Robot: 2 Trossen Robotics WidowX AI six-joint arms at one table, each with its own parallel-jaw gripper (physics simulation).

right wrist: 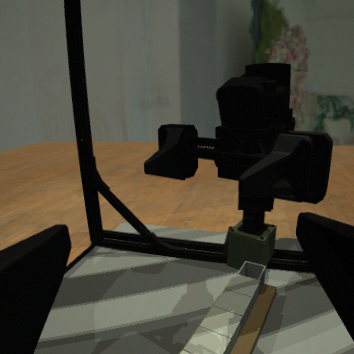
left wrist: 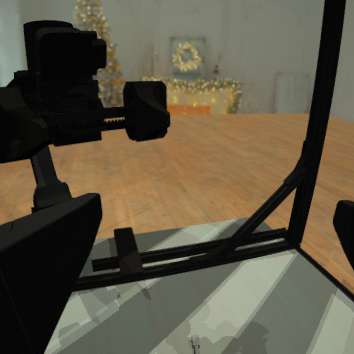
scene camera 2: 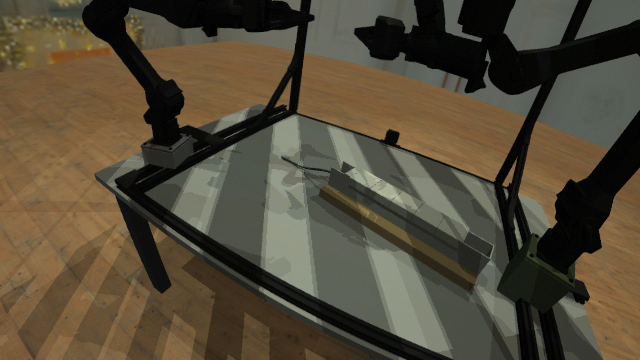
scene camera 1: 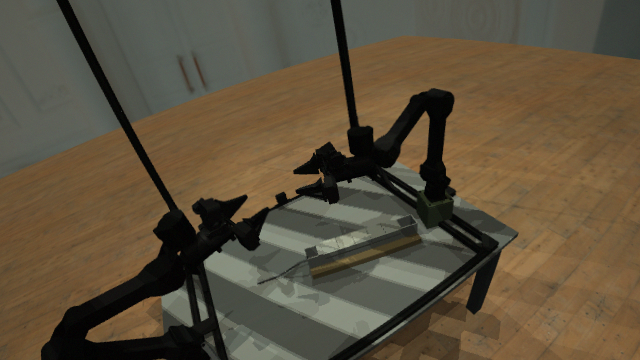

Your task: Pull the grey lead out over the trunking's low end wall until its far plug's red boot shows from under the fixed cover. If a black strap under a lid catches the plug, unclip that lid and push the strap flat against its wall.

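Places are measured from the left arm's base along level axes (x ahead, y left, z up), in centimetres.
Pixels of known places: left gripper, fingertip midpoint: (right wrist: 186, 175) (left wrist: 218, 208) (scene camera 2: 370, 33) (scene camera 1: 294, 181); right gripper, fingertip midpoint: (right wrist: 184, 230) (left wrist: 113, 125) (scene camera 2: 310, 17) (scene camera 1: 257, 201); left arm's base, link origin: (right wrist: 252, 227) (scene camera 2: 552, 257) (scene camera 1: 435, 195); right arm's base, link origin: (scene camera 2: 166, 139).
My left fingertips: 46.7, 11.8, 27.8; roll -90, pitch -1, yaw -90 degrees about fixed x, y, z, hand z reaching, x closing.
Ahead of a thing's pixels: the offset from my left fingertips to its top centre, as dx, dy, dz. "spot": to the spot under its first point.
The pale trunking (scene camera 1: 367, 245) (scene camera 2: 407, 216) (right wrist: 239, 302) lies on the table with several lid sections on top. The grey lead @[spot: +13.9, -1.5, -37.4] (scene camera 1: 282, 276) (scene camera 2: 306, 167) runs out of its end at the left in both scene views, onto the table. A small pale plug @[+21.9, -0.9, -37.8] (left wrist: 195, 343) shows at the bottom of the left wrist view. My left gripper (scene camera 1: 296, 181) (left wrist: 218, 208) is open and empty, raised above the far side of the table. My right gripper (scene camera 1: 256, 203) (right wrist: 184, 230) is open and empty, raised near the left side. No red boot or black strap is visible.
A wooden strip @[spot: -16.4, +0.8, -36.8] (scene camera 1: 367, 258) (scene camera 2: 400, 235) (right wrist: 256, 320) runs beside the trunking. The green arm base (scene camera 1: 434, 209) (scene camera 2: 537, 275) (right wrist: 251, 245) stands close to its other end. Black rails and upright posts (left wrist: 320, 100) (right wrist: 80, 100) frame the table. The two grippers face each other.
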